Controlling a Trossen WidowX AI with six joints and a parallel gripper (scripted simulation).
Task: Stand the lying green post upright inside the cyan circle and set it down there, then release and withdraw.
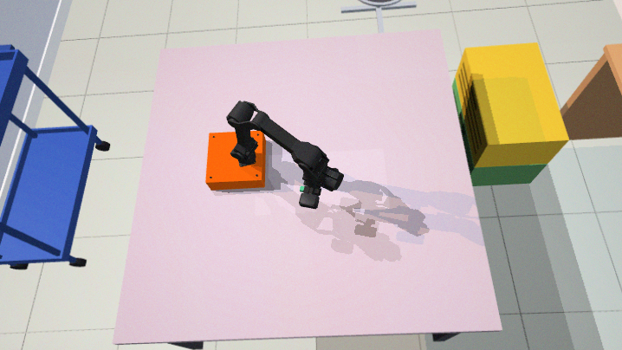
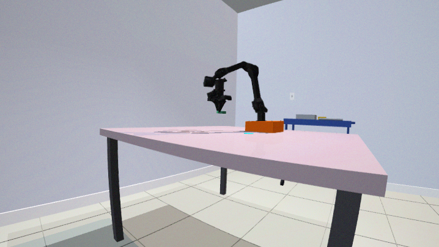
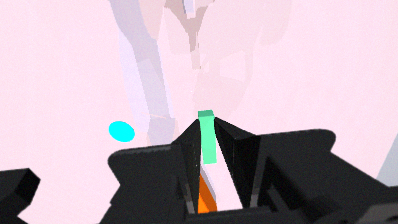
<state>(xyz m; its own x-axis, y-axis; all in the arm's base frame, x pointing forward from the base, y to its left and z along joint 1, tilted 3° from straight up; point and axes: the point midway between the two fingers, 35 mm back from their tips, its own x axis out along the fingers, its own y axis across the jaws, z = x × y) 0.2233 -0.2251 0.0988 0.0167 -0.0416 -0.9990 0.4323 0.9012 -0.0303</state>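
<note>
My gripper tip is now 20 mm short of the cyan circle, 210 mm to the right of it and 120 mm above it. Round my gripper tip: green post (20 mm behind, 10 mm to the left).
</note>
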